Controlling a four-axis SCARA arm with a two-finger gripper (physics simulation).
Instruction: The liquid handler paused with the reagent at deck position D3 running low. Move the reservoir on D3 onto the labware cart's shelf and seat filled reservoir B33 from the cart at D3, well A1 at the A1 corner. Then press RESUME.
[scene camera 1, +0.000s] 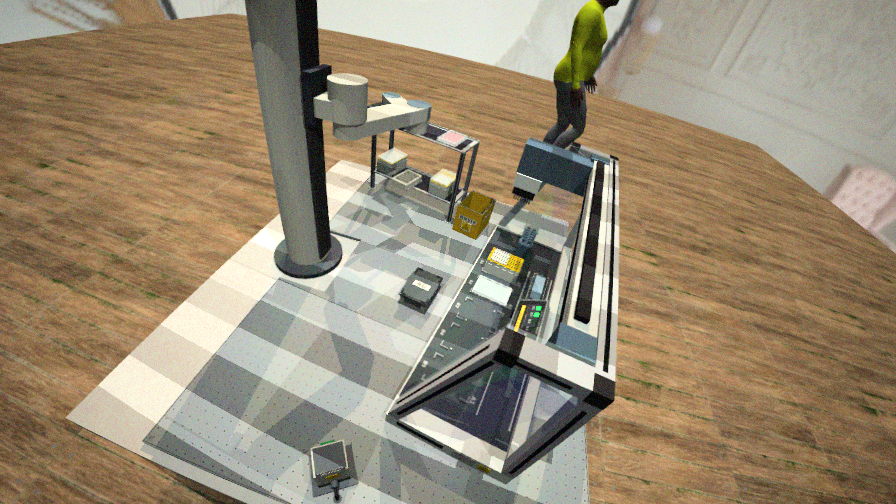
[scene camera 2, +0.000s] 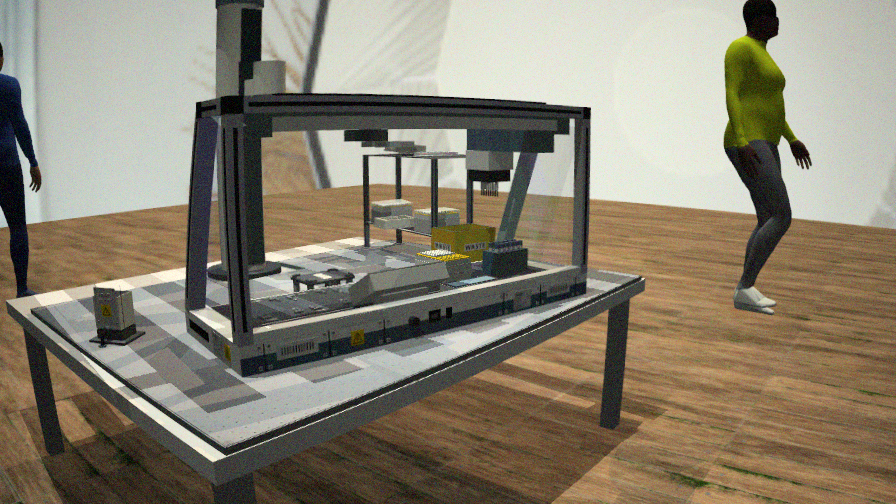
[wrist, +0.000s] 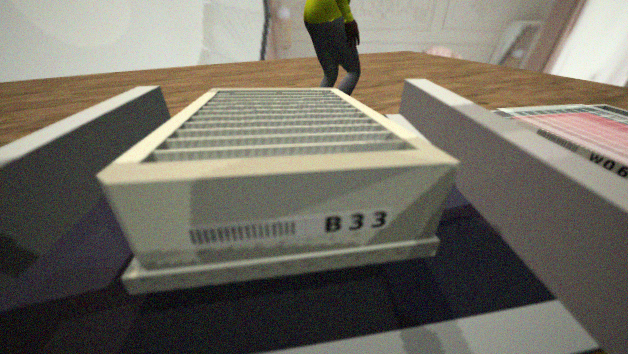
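Seen in the pictures: gripper, fingertip midpoint: (wrist: 286, 105); arm's base, origin of the base link: (scene camera 1: 309, 255).
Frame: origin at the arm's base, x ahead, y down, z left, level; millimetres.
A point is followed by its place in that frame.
Observation:
Reservoir B33 (wrist: 270, 205) {z 526, x 169, y -399 mm}, cream with many narrow troughs, is between the two fingers of my gripper (wrist: 286, 105) {z 586, x 190, y -403 mm}, which is shut on it, over the dark top shelf of the labware cart (scene camera 1: 456, 188) {z 427, x 456, y -198 mm} (scene camera 2: 366, 200). I cannot tell whether its base is clear of the shelf. In scene camera 1 the arm hides the gripper. A low, pale open-topped tray (scene camera 1: 406, 178) {z 494, x 213, y -141 mm} (scene camera 2: 392, 221) {z 459, x 242, y -139 mm} stands on the cart's lower shelf; its label is unreadable. On the liquid handler's deck (scene camera 1: 473, 319) {z -117, x 657, y -64 mm}, the position labels are too small to read. The panel (scene camera 1: 529, 315) {z -94, x 821, y -132 mm} shows green lights; RESUME is not legible.
Plate W06 (wrist: 575, 132) {z 546, x 361, y -377 mm}, with red liquid, lies right of B33. The waste box (scene camera 1: 474, 215) (scene camera 2: 463, 241) stands between cart and deck. The deck holds a yellow tip rack (scene camera 1: 505, 258) {z 150, x 719, y -128 mm} and a pale plate (scene camera 1: 491, 290) {z 20, x 696, y -76 mm}. The enclosure frame (scene camera 2: 407, 103) {z -171, x 899, y -501 mm} surrounds the deck. A person (scene camera 1: 582, 50) stands behind.

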